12 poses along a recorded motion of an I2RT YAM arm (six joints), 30 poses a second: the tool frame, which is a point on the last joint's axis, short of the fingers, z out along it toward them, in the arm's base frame.
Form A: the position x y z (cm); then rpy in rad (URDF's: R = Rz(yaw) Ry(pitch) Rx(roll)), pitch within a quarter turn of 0, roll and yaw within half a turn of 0.
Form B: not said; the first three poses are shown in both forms.
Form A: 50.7 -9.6 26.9 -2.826 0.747 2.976
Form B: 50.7 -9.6 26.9 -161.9 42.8 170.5
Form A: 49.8 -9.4 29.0 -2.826 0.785 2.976
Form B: 49.8 -9.4 29.0 -161.9 45.0 170.5
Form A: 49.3 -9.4 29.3 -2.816 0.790 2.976
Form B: 49.3 -9.4 29.3 -161.3 45.3 170.5
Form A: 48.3 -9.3 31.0 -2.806 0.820 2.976
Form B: 48.3 -9.3 31.0 -160.8 47.0 170.5
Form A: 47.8 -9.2 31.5 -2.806 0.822 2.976
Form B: 47.8 -9.2 31.5 -160.8 47.1 170.5
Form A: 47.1 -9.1 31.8 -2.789 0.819 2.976
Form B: 47.1 -9.1 31.8 -159.8 46.9 170.5
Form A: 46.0 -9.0 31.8 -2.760 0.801 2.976
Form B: 46.0 -9.0 31.8 -158.1 45.9 170.5
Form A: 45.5 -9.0 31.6 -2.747 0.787 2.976
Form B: 45.5 -9.0 31.6 -157.4 45.1 170.5
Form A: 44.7 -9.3 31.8 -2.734 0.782 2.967
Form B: 44.7 -9.3 31.8 -156.6 44.8 170.0
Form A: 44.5 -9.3 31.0 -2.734 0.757 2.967
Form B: 44.5 -9.3 31.0 -156.6 43.4 170.0
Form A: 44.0 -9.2 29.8 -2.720 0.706 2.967
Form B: 44.0 -9.2 29.8 -155.8 40.5 170.0
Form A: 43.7 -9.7 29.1 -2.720 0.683 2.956
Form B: 43.7 -9.7 29.1 -155.8 39.1 169.4
